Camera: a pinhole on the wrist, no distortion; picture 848 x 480 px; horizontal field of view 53.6 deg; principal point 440.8 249.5 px. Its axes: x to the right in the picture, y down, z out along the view. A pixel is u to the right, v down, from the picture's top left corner.
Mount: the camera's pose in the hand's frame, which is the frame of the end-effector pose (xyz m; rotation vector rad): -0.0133 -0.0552 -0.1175 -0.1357 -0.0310 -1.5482
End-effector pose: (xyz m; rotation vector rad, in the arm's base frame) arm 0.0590 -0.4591 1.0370 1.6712 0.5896 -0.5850
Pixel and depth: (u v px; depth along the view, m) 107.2 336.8 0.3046
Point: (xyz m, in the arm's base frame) 0.1405 -0.6399 1.0572
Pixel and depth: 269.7 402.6 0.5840
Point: 0.2127 -0.9067 0.9718
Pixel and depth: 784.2 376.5 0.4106
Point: -0.0179 -0.7238 0.8050
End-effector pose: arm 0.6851 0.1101 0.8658 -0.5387 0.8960 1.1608
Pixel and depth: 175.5 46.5 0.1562
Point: 0.6816 0.1172 0.9206
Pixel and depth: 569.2 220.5 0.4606
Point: 0.8683 0.3531 1.0511
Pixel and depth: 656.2 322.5 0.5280
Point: 0.9520 0.4245 1.0294
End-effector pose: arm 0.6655 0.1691 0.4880 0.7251 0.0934 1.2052
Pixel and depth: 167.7 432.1 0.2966
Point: 0.7022 0.1660 0.6751
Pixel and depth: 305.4 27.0 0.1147
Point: 0.6704 0.1348 0.4602
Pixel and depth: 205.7 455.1 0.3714
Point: 0.7322 0.1628 0.7489
